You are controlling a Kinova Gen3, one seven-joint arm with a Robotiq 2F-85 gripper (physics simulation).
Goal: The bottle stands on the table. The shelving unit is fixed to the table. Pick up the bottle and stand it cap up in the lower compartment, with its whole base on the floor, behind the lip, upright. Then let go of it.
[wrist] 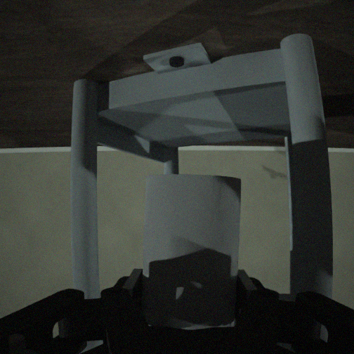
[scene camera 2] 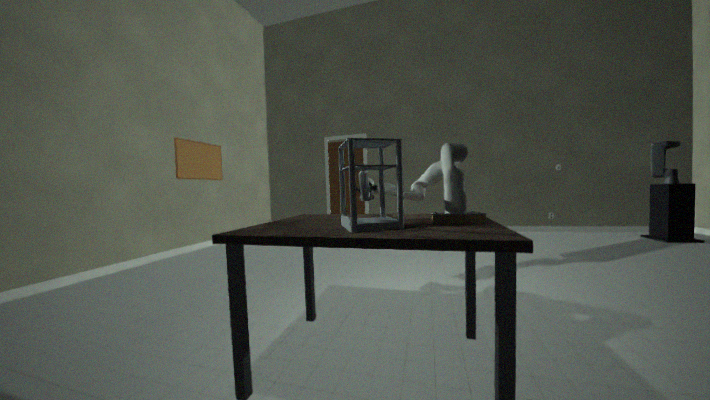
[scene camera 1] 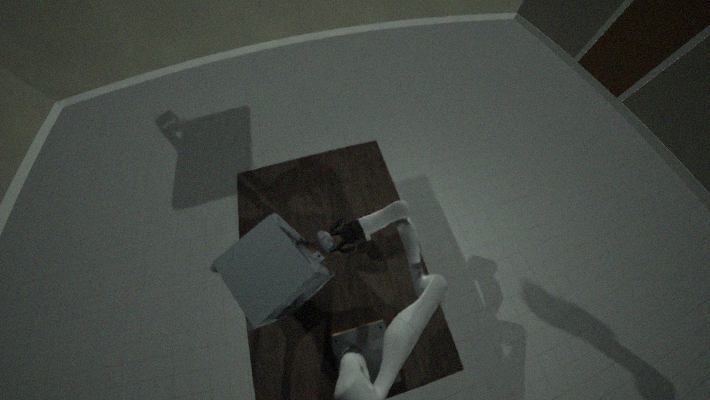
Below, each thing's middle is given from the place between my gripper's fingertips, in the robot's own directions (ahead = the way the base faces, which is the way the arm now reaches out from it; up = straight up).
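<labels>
Grey shelving unit (scene camera 1: pixel 265 271): 17 cm left of my hand, 5 cm behind it, 2 cm above it.
</labels>
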